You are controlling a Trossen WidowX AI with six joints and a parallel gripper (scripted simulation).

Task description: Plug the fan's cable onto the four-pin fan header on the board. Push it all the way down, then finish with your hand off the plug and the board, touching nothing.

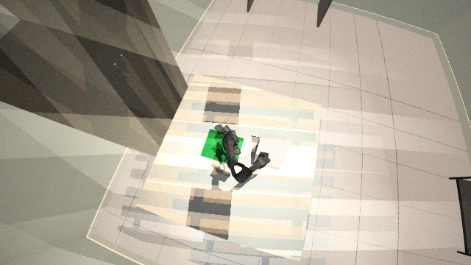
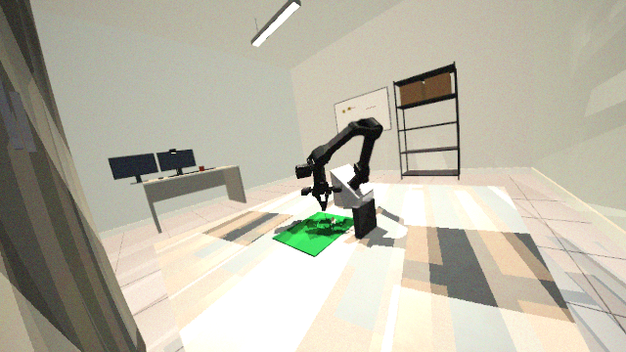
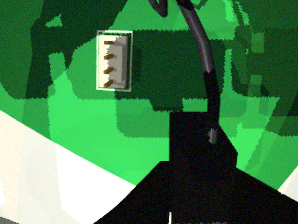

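My gripper tip is 2 cm short of the four-pin fan header, 5 cm to the right of it and 6 cm above it. From my gripper tip the other things lie so: fan: 5 cm ahead, 21 cm to the left; then fan plug: 1 cm ahead, 1 cm above; then green board: 10 cm ahead, 2 cm to the left, 8 cm below.
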